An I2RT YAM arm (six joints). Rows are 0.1 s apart.
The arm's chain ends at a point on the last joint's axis. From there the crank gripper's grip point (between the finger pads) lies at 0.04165 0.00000 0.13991 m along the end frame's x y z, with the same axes.
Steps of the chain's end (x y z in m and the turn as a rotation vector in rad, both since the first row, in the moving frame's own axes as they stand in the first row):
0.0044 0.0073 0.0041 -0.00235 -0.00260 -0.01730
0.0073 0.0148 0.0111 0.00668 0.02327 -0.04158
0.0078 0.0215 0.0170 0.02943 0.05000 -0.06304
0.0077 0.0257 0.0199 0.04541 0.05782 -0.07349
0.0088 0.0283 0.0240 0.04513 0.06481 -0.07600
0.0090 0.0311 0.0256 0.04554 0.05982 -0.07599
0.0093 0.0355 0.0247 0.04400 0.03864 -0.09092
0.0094 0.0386 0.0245 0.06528 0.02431 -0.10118
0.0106 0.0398 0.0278 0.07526 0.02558 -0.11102
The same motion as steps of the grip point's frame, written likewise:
0.0040 0.0069 0.0042 -0.00235 -0.00260 -0.01730
0.0105 0.0121 0.0101 0.00668 0.02327 -0.04158
0.0145 0.0146 0.0146 0.02943 0.05000 -0.06304
0.0154 0.0161 0.0170 0.04541 0.05782 -0.07349
0.0174 0.0186 0.0208 0.04513 0.06481 -0.07600
0.0169 0.0213 0.0226 0.04554 0.05982 -0.07599
0.0142 0.0254 0.0228 0.04400 0.03864 -0.09092
0.0121 0.0251 0.0230 0.06528 0.02431 -0.10118
0.0133 0.0245 0.0261 0.07526 0.02558 -0.11102

